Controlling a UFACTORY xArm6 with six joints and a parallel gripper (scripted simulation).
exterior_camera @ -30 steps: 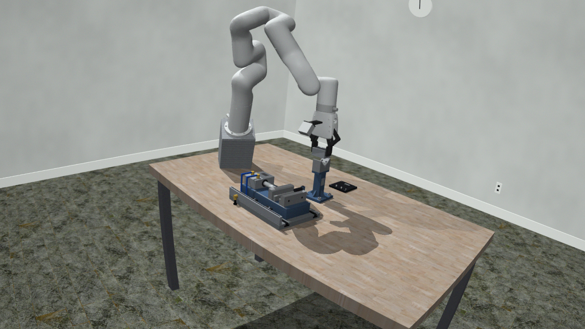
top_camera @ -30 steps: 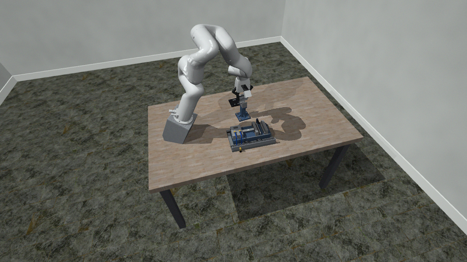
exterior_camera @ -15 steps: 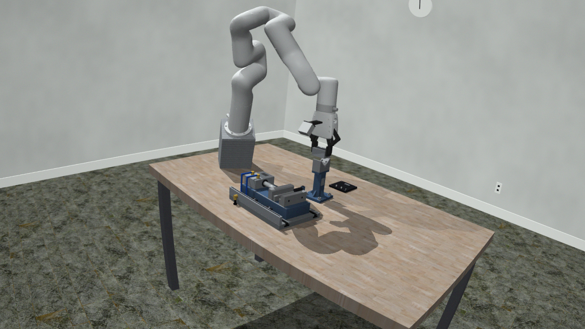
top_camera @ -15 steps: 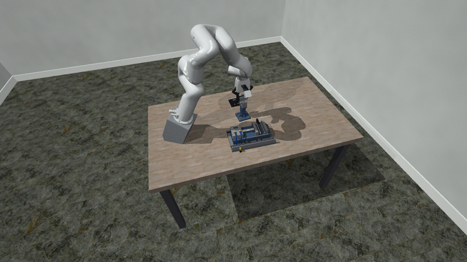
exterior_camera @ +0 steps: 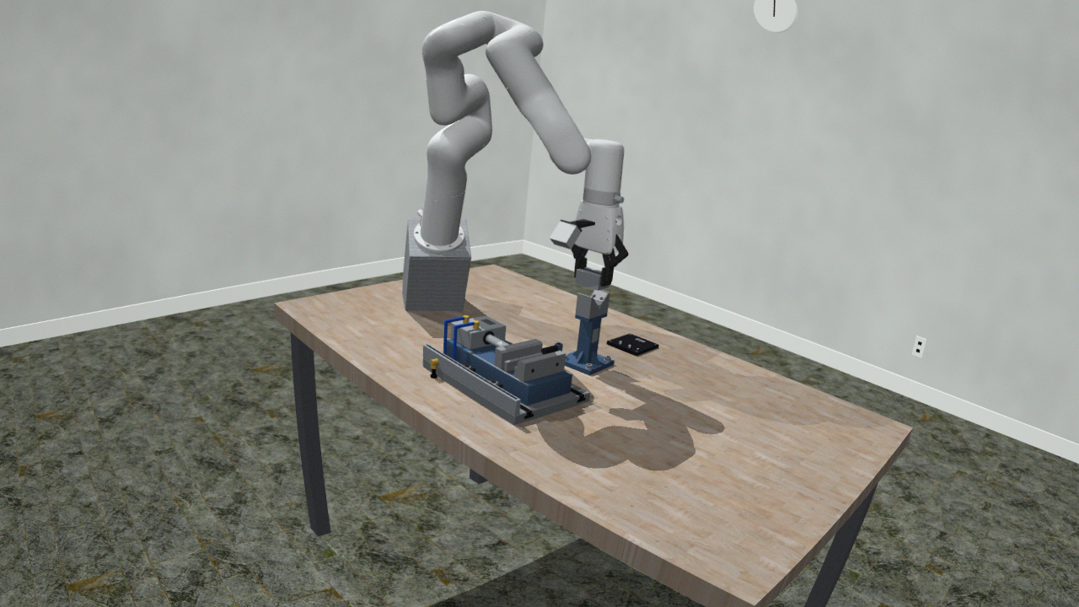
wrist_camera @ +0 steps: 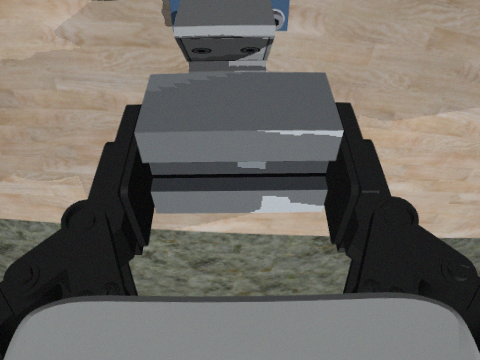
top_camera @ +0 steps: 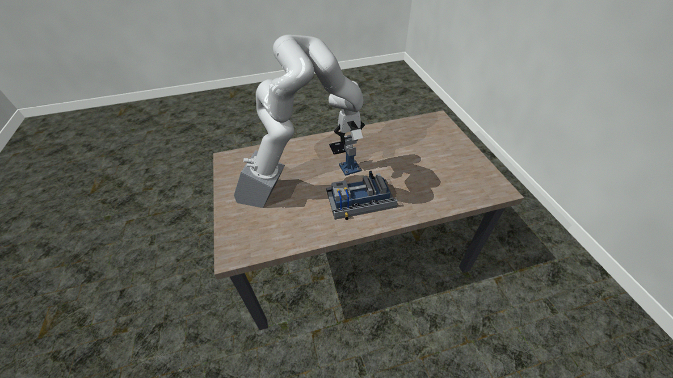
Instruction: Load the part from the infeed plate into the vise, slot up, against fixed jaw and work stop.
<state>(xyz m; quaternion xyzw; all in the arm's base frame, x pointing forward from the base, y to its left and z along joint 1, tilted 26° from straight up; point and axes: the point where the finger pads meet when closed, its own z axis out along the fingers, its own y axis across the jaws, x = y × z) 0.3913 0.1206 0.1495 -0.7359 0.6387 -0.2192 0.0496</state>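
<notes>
Now: hand 140 mm above the blue v-block stand. Round my hand: cylinder rod (220 mm to the right, 120 mm below, 30 mm behind); dark work stop rod (170 mm to the right, 110 mm below, 60 mm ahead); grey block (right at my hand).
</notes>
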